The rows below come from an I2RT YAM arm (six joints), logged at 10 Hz.
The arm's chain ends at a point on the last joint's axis. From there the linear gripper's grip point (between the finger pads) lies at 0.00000 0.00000 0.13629 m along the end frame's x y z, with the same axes.
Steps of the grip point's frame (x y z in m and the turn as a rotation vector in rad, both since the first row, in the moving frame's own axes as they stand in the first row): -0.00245 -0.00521 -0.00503 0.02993 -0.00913 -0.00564; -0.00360 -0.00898 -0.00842 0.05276 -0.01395 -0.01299; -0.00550 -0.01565 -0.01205 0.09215 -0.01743 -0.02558; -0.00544 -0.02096 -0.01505 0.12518 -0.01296 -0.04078; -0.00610 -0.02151 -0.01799 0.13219 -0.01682 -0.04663; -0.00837 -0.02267 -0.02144 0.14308 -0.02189 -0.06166; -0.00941 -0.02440 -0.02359 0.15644 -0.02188 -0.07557
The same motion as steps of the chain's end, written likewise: -0.00119 -0.00114 -0.00496 0.02993 -0.00913 -0.00564; -0.00165 -0.00181 -0.00822 0.05276 -0.01395 -0.01299; -0.00297 -0.00314 -0.01145 0.09215 -0.01743 -0.02558; -0.00333 -0.00398 -0.01397 0.12518 -0.01296 -0.04078; -0.00340 -0.00361 -0.01678 0.13219 -0.01682 -0.04663; -0.00480 -0.00334 -0.02002 0.14308 -0.02189 -0.06166; -0.00564 -0.00330 -0.02189 0.15644 -0.02188 -0.07557
